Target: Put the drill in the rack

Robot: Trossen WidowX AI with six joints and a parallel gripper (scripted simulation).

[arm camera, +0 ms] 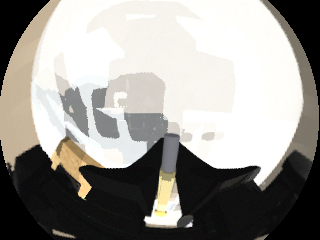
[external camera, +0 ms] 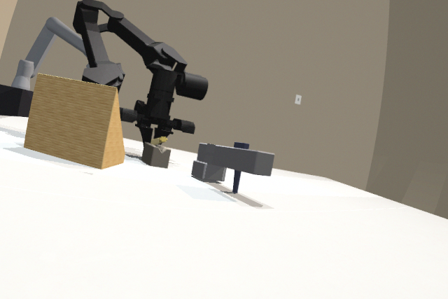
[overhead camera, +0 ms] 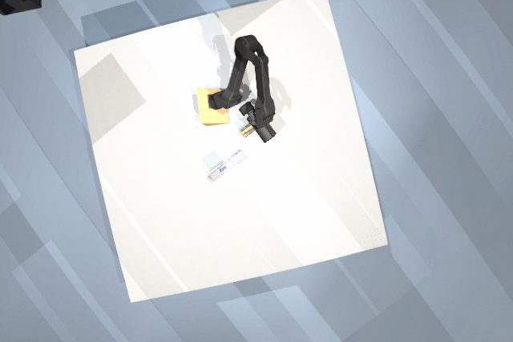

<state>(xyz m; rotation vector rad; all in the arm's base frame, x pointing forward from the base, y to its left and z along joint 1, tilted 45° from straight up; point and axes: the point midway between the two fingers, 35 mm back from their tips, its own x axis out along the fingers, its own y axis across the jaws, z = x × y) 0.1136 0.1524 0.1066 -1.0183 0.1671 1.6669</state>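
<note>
Right now the drill is 4 cm above my gripper tip, 3 cm to the right of it and 2 cm ahead of it. Round my gripper tip: key (19 cm ahead, 18 cm to the right, 5 cm above); rack block (5 cm to the right, 3 cm ahead, 1 cm above); grey housing (18 cm ahead, 15 cm to the right, 4 cm above).
</note>
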